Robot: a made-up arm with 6 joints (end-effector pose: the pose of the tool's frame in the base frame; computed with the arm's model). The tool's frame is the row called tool.
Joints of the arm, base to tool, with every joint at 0 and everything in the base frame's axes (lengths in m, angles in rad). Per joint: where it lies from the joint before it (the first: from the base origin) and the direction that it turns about. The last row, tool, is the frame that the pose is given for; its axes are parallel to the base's.
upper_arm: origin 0 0 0.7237 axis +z
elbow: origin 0.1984 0 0 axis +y
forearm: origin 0 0 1.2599 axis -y
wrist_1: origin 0 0 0.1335 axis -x
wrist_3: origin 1.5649 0 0 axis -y
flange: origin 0.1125 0 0 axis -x
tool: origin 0 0 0
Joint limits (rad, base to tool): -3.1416..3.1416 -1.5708..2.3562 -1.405..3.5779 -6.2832..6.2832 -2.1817..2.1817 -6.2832..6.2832
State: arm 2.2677 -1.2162 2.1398 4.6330 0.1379 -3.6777
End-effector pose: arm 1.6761 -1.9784 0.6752 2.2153 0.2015 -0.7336
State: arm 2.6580 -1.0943 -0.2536 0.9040 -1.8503 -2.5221
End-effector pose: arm -0.0067 0.0995 2.4889 1.8061 0.6460 1.4175
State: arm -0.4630 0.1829 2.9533 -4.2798 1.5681 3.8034
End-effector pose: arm -0.9049 0.5659 2.4499 -1.8286 -0.4024 0.9445
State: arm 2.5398 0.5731 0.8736 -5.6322 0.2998 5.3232
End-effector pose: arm -2.0159 1.3600 2.4301 0.2236 -0.5319 2.7490
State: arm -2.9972 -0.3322 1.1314 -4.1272 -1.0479 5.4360
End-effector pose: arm 0.2113 0.1128 3.5465 0.7404 -0.5796 1.1860
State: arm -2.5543 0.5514 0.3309 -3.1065 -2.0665 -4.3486
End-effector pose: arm -1.9827 -1.3239 1.6931 -1.8091 -1.2937 0.4743
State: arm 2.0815 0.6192 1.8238 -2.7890 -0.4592 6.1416
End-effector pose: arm -0.6787 1.1761 3.3695 0.9737 -1.4028 -2.2160
